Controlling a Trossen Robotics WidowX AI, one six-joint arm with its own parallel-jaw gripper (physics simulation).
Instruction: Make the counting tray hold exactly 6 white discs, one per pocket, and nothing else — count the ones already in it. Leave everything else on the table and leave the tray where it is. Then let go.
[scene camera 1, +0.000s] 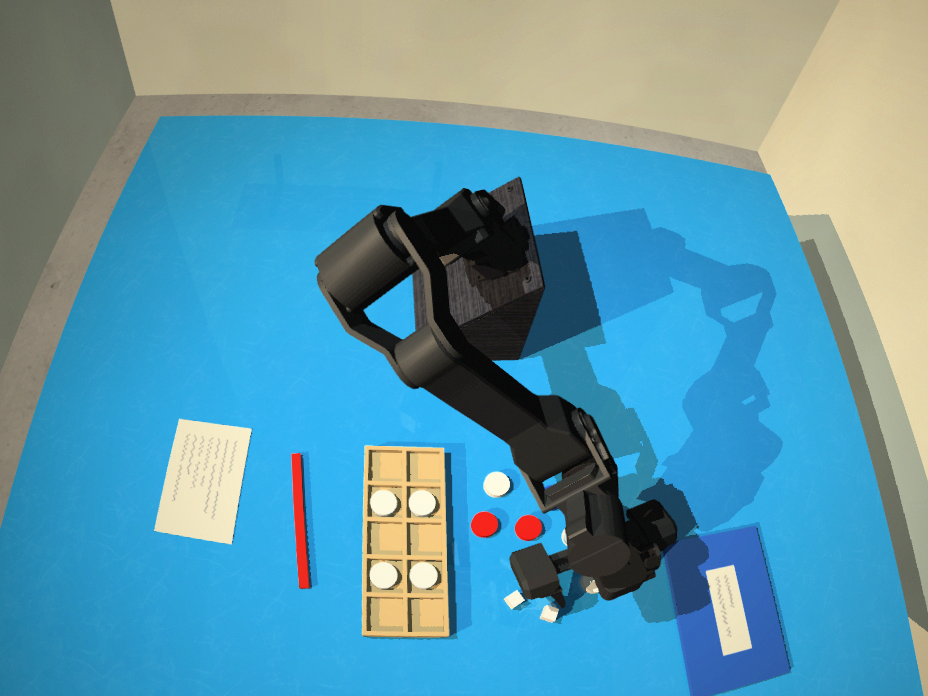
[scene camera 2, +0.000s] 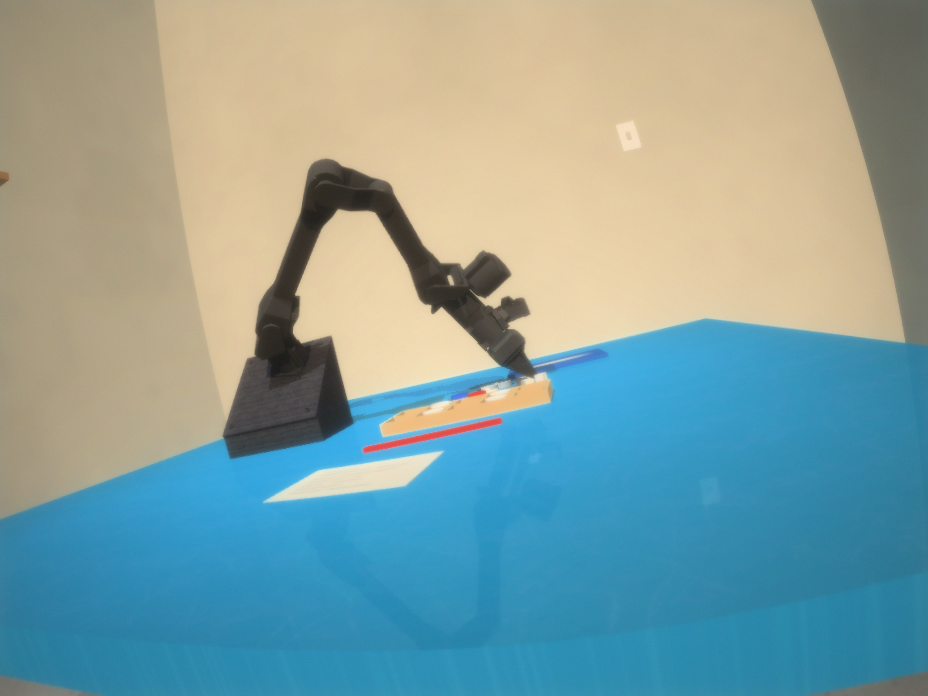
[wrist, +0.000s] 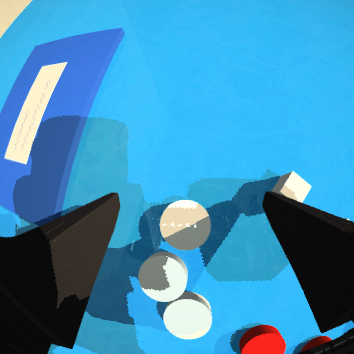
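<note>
The wooden counting tray (scene camera 1: 365, 539) (scene camera 2: 472, 416) has two columns of pockets. In scene camera 1, white discs (scene camera 1: 383, 502) (scene camera 1: 422, 502) fill its second row from the top, and white discs (scene camera 1: 384, 575) (scene camera 1: 424, 575) its fourth; the other rows are empty. A loose white disc (scene camera 1: 496, 483) lies right of the tray. My gripper (wrist: 193, 199) (scene camera 2: 533, 374) is open and empty, low over the table right of the tray. In the wrist view, a white disc (wrist: 185, 225) lies between and slightly below the fingertips; two more white discs (wrist: 163, 276) (wrist: 187, 318) lie below it.
Two red discs (scene camera 1: 484, 524) (scene camera 1: 528, 527) lie between tray and gripper. White cubes (scene camera 1: 514, 599) (scene camera 1: 549, 613) are near the fingers; one cube (wrist: 295, 186) is beside the right fingertip. A blue labelled panel (scene camera 1: 764, 599), red bar (scene camera 1: 299, 520) and paper sheet (scene camera 1: 202, 481) lie farther out.
</note>
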